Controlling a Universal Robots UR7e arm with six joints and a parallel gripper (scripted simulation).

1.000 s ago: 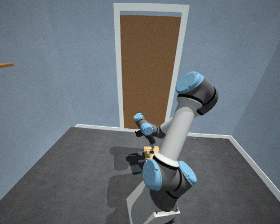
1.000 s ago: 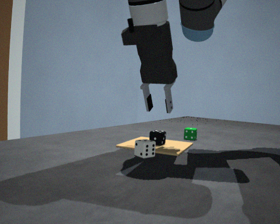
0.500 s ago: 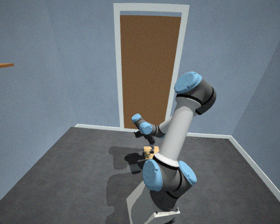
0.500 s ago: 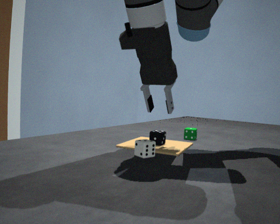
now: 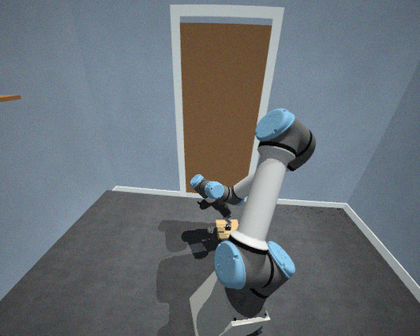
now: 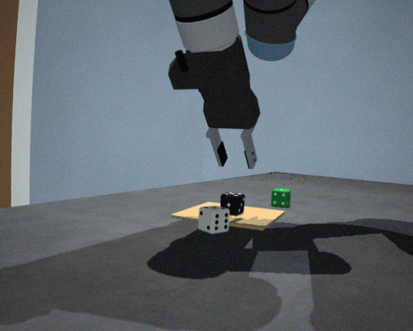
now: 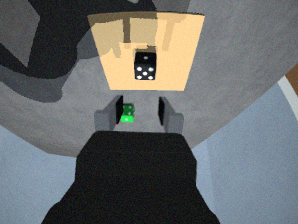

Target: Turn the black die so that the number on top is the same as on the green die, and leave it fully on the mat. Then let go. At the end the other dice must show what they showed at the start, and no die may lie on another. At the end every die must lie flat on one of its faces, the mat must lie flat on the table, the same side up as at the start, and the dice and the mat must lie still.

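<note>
My gripper is now 8 cm above the black die and 1 cm to the left of it. From my hand the other things lie so: white die: 10 cm to the left, 8 cm below, 1 cm behind; tan mat: 9 cm below, 1 cm to the right; green die: 15 cm to the right, 8 cm below, 4 cm behind.
</note>
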